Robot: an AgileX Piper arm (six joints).
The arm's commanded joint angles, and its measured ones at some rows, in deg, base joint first. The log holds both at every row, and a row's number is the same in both.
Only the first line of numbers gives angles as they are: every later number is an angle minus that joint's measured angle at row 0.
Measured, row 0:
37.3, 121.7, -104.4, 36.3, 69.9, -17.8
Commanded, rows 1 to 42:
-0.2, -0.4, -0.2, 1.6, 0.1, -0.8
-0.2, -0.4, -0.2, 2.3, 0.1, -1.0
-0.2, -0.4, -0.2, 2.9, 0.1, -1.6
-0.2, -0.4, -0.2, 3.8, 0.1, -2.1
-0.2, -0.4, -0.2, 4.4, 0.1, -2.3
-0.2, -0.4, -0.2, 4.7, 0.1, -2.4
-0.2, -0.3, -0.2, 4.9, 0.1, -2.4
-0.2, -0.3, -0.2, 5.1, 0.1, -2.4
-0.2, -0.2, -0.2, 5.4, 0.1, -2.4
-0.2, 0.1, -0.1, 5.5, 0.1, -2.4
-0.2, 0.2, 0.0, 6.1, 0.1, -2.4
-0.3, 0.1, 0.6, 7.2, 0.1, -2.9
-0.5, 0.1, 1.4, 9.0, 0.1, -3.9
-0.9, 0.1, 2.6, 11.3, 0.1, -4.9
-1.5, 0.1, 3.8, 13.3, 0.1, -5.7
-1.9, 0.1, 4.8, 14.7, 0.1, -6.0
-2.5, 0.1, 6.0, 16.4, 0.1, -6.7
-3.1, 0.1, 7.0, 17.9, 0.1, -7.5
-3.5, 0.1, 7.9, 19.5, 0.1, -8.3
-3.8, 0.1, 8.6, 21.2, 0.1, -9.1
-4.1, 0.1, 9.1, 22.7, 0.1, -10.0
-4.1, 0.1, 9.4, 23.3, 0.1, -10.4
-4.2, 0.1, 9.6, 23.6, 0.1, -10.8
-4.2, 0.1, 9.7, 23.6, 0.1, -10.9
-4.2, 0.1, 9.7, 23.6, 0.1, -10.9
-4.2, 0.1, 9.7, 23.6, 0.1, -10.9
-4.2, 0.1, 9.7, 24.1, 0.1, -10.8
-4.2, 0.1, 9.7, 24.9, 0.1, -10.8
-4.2, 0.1, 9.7, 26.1, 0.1, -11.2
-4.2, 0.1, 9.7, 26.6, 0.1, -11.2
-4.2, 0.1, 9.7, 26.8, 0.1, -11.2
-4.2, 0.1, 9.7, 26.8, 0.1, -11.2
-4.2, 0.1, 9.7, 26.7, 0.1, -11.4
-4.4, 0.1, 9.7, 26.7, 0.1, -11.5
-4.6, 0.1, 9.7, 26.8, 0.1, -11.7
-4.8, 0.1, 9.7, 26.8, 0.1, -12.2
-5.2, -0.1, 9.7, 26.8, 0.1, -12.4
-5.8, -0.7, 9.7, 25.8, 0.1, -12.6
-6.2, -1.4, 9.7, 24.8, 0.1, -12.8
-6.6, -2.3, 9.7, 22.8, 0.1, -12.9
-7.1, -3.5, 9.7, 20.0, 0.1, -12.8
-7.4, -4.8, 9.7, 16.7, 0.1, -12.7
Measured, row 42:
-5.7, -0.4, 9.6, 24.2, -0.2, -11.9
